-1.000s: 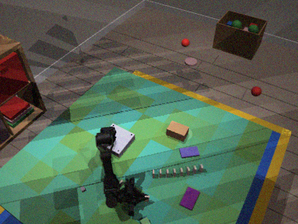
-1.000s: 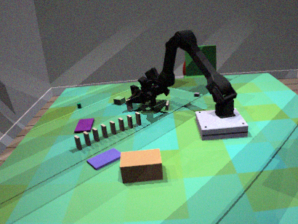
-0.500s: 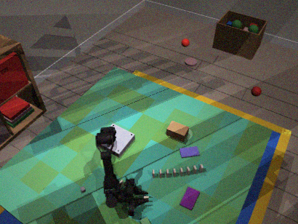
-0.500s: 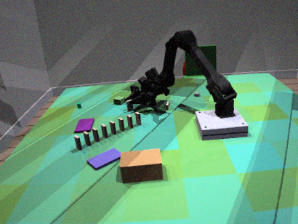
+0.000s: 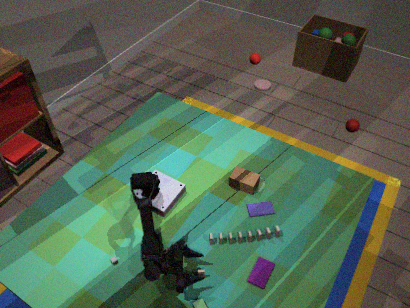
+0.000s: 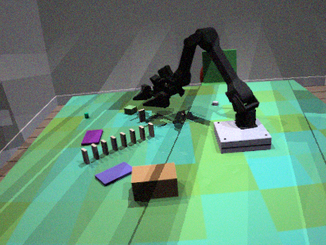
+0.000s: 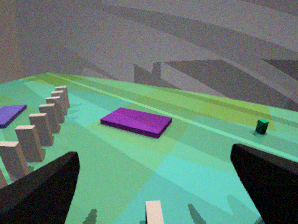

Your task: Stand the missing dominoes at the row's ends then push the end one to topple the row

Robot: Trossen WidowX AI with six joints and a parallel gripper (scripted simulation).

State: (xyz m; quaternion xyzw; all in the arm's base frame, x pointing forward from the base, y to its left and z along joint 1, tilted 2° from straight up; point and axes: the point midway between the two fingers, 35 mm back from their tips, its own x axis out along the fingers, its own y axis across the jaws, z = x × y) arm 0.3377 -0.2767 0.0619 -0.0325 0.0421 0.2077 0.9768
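The green block lies 30 mm ahead of my gripper tip, 120 mm to the right of it and 80 mm below it. Also, from my gripper tip: green cube 240 mm ahead, 130 mm to the right, 80 mm below; purple slab 110 mm ahead, 390 mm to the left, 90 mm below; small grey cube 360 mm behind, 80 mm to the right, 80 mm below.
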